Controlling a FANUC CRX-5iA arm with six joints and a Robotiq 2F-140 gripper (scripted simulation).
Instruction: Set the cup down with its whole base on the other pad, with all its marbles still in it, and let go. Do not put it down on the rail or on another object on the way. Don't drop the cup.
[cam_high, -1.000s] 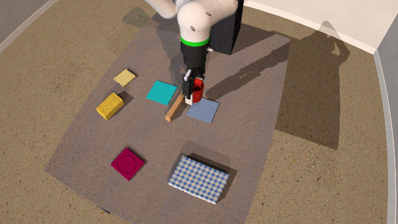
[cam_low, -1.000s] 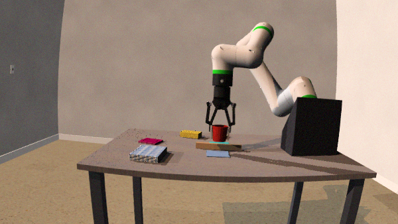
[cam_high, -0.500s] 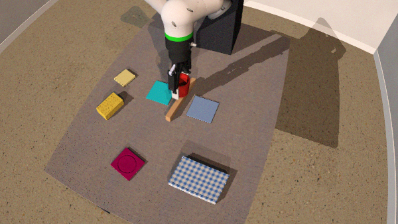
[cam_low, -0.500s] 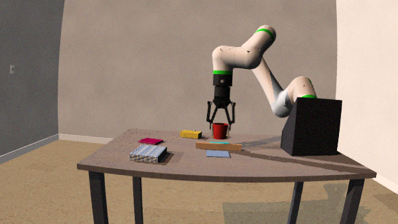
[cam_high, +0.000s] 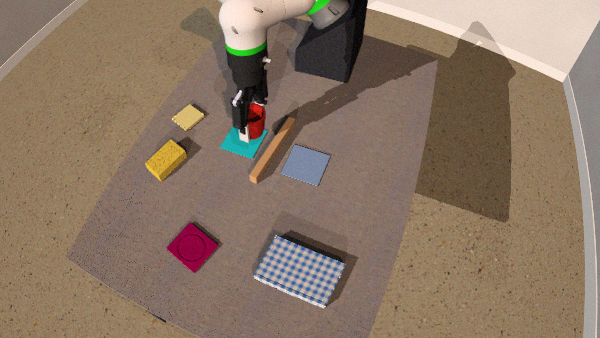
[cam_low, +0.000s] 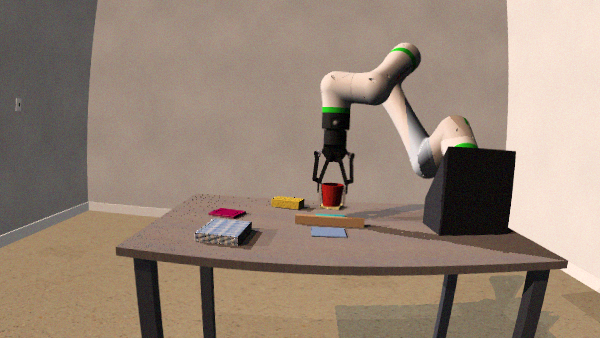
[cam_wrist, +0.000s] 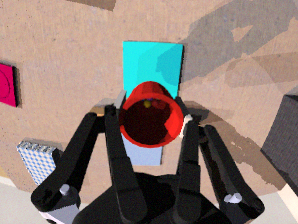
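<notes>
Now: hand 80 mm above the wooden rail, 60 mm to the right of it and 10 mm short of it. The rest, counted from my hand: red cup 20 mm below.
</notes>
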